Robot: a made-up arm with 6 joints.
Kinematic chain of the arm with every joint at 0, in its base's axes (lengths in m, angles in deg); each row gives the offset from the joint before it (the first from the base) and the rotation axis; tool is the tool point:
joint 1: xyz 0 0 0.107 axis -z
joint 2: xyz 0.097 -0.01 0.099 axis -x
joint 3: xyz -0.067 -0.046 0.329 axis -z
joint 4: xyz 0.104 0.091 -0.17 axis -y
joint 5: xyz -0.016 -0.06 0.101 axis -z
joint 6: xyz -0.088 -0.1 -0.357 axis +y
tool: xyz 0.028 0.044 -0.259
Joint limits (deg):
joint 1: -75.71..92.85
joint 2: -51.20..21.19
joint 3: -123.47..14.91
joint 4: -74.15..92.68
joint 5: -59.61..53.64
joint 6: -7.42..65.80
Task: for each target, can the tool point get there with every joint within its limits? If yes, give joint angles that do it. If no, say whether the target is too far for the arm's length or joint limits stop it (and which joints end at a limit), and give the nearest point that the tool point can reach.
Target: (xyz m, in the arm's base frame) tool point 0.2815 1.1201 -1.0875
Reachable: no: too far | nearest point 0.2072 0.4311 -0.1447 | short by 1.170 m
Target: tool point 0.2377 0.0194 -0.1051
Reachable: yes | joints 52.39 -29.60 -48.78 17.95 -0.24 15.74
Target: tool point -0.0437 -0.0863 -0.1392
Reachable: yes | joints 4.09 -12.16 -31.19 5.96 -6.61 46.43
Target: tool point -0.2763 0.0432 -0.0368
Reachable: yes | joints 79.62 7.84 -26.72 -15.61 -24.90 28.81
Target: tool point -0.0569 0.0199 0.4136
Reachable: no: joint limits stop it (at a limit: joint 2, joint 3, joint 5, joint 6) | nearest point -0.2540 0.0888 0.4588 | short by 0.214 m
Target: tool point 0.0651 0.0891 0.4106
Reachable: no: joint limits stop it (at a limit: joint 1, joint 2, joint 3, joint 5, joint 6) | nearest point 0.1567 0.2230 0.4426 | short by 0.165 m
